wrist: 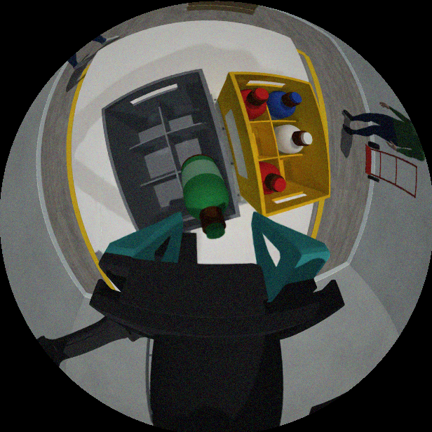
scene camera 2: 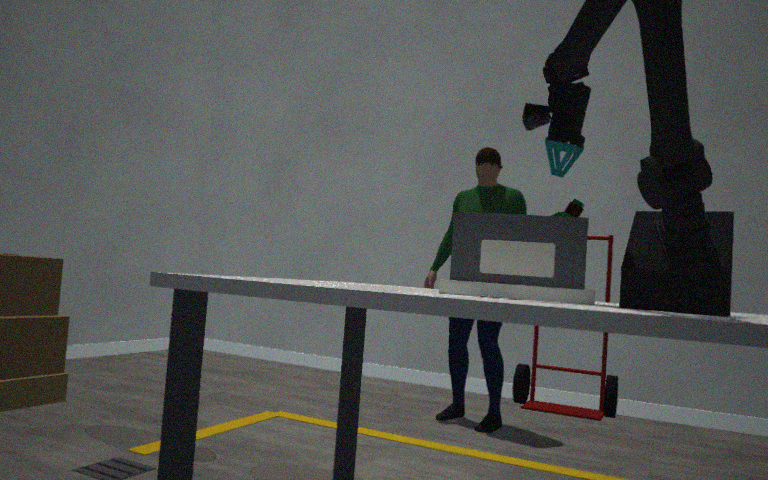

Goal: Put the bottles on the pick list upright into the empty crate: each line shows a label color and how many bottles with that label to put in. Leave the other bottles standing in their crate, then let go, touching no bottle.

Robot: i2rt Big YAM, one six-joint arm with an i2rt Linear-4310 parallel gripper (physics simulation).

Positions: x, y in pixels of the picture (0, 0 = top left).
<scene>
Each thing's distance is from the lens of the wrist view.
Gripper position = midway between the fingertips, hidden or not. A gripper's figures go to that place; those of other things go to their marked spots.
my gripper [wrist: 216, 217]: 0.13 m
green bottle [wrist: 205, 195]: 0.21 m
</scene>
